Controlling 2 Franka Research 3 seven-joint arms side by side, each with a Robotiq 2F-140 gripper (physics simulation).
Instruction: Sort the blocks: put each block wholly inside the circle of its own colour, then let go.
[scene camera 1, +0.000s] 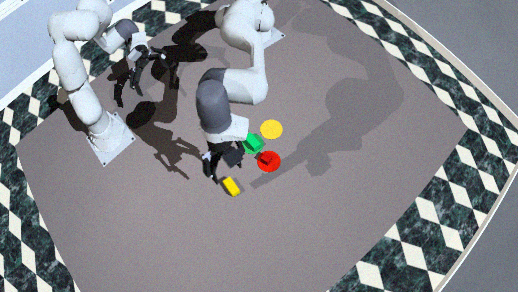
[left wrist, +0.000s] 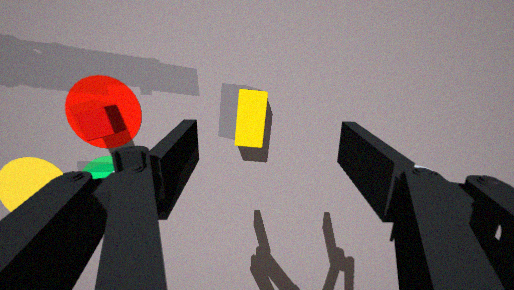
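A yellow block (scene camera 1: 231, 186) (left wrist: 251, 118) lies on the mat, outside the circles. A red block (scene camera 1: 266, 159) (left wrist: 92, 121) stands on the red circle (scene camera 1: 274, 166) (left wrist: 123, 92). A green block (scene camera 1: 254, 143) is over the green circle (scene camera 1: 248, 149), which is partly hidden under it. The yellow circle (scene camera 1: 271, 129) (left wrist: 27, 179) bears no block. My left gripper (scene camera 1: 228, 173) (left wrist: 268, 141) is open and empty, above the mat, with the yellow block ahead between its spread fingers in the left wrist view. My right gripper (scene camera 1: 152, 76) is open and empty at the upper left, far from the blocks.
The grey-brown mat (scene camera 1: 165, 225) bears the blocks and circles. The left arm reaches over it from the top, close to the green block and yellow circle. The right arm's base plate (scene camera 1: 125, 142) is at the left. Arm shadows cross the mat.
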